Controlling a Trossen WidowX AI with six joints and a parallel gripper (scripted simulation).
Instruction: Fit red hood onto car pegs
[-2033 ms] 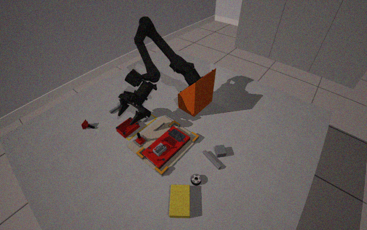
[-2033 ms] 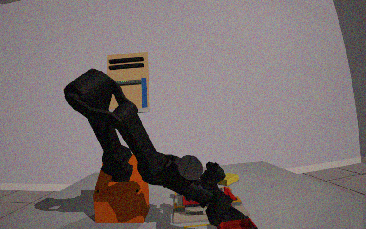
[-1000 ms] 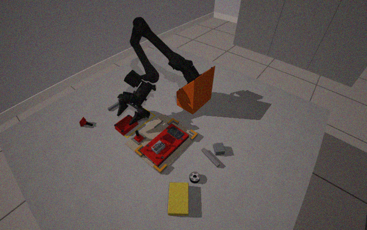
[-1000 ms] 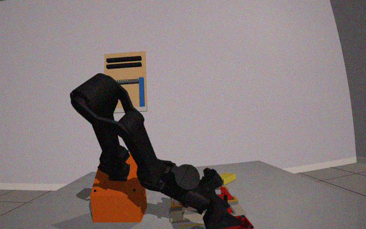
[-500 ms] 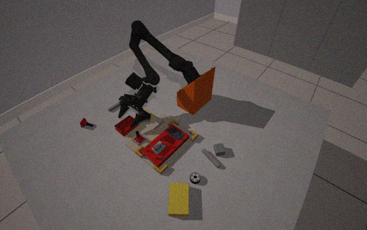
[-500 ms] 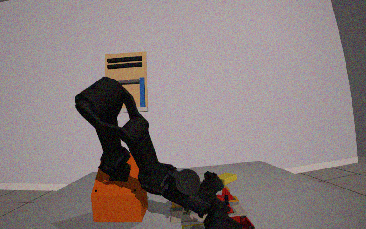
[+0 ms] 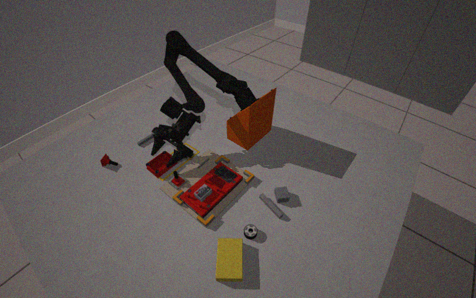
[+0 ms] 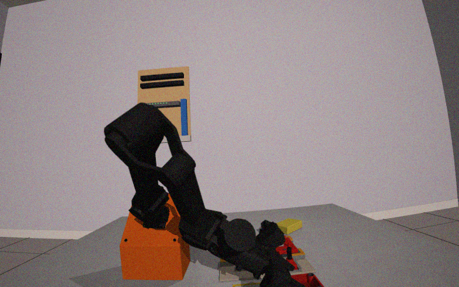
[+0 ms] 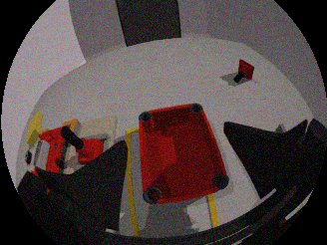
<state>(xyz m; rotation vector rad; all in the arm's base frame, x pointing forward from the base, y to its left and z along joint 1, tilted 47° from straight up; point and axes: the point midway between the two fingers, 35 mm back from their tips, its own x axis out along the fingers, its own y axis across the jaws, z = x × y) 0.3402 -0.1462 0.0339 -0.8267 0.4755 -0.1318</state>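
Right now the red hood is 20 mm below my gripper tip and 10 mm behind it. Also, from my gripper tip: grey bar 170 mm to the right, 40 mm behind, 30 mm below; grey engine block 230 mm to the left, 20 mm behind, 10 mm below; yellow block 430 mm to the left, 70 mm ahead, 20 mm below.
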